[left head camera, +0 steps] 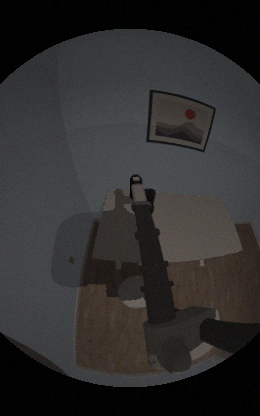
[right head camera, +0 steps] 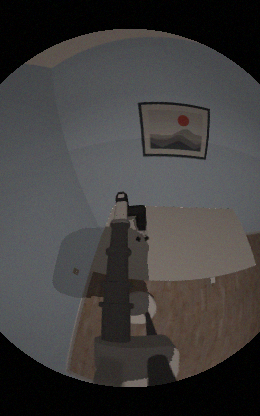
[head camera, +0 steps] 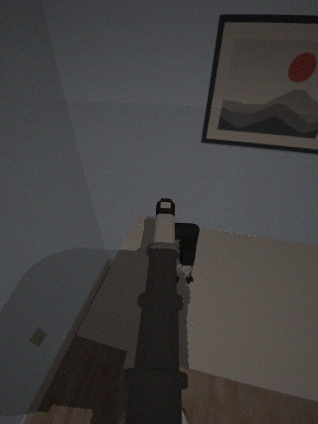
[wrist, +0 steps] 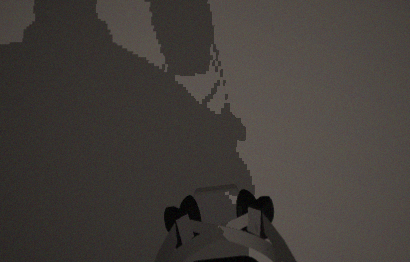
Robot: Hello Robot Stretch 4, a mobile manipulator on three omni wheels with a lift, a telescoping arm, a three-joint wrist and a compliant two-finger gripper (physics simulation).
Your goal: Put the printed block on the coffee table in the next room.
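The printed block (wrist: pixel 215 204) is a plain grey piece with a flat far edge, seen in the wrist view between the fingertips. My gripper (head camera: pixel 183 279) (right head camera: pixel 142 238) (wrist: pixel 218 208) is shut on it, with a dark pad at each side. The gripper hangs over the light table (head camera: pixel 260 290) (left head camera: pixel 200 230) (right head camera: pixel 200 245), near its left part. Its shadow falls on the table top apart from the fingers, so the block appears held above the surface. The fingers are hidden behind the arm in the left head view. No coffee table in another room shows.
A blue-grey wall (head camera: pixel 145 170) stands close behind the table and another wall (head camera: pixel 45 200) close at its left. A framed picture (head camera: pixel 265 90) (left head camera: pixel 181 120) (right head camera: pixel 175 130) hangs on the back wall. Wooden floor (left head camera: pixel 210 285) (right head camera: pixel 200 325) shows in front of the table.
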